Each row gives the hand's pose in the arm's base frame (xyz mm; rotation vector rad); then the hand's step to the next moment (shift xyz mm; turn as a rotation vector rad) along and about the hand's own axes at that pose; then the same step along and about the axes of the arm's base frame.
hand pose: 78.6 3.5 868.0 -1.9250 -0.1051 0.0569
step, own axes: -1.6 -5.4 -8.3 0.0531 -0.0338 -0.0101
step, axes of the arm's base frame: -1.1 -6.0 7.9 0.0522 0.0077 0.0358
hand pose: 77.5 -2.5 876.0 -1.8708 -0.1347 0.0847
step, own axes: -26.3 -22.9 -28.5 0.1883 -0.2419 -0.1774
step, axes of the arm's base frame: -23.6 -23.8 30.1 0.1969 -0.0707 0.2858
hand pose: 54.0 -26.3 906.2 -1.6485 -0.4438 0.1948
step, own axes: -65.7 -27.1 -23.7 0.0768 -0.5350 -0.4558
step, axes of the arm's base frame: -55.4 -45.8 21.2 0.1510 -0.3491 0.5960
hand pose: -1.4 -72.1 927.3 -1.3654 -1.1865 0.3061
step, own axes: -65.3 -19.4 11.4 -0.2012 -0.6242 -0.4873
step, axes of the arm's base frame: -46.1 -48.7 -16.5 0.0143 -0.6047 0.5492
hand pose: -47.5 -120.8 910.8 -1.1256 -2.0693 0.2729
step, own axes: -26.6 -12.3 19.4 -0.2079 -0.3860 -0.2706
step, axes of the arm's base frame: -12.6 -25.3 -21.0 0.0149 -0.4352 0.2754
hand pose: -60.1 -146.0 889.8 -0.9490 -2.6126 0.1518
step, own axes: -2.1 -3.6 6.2 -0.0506 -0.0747 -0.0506
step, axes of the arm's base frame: -2.9 -4.0 -5.6 0.0096 -0.0908 0.0486
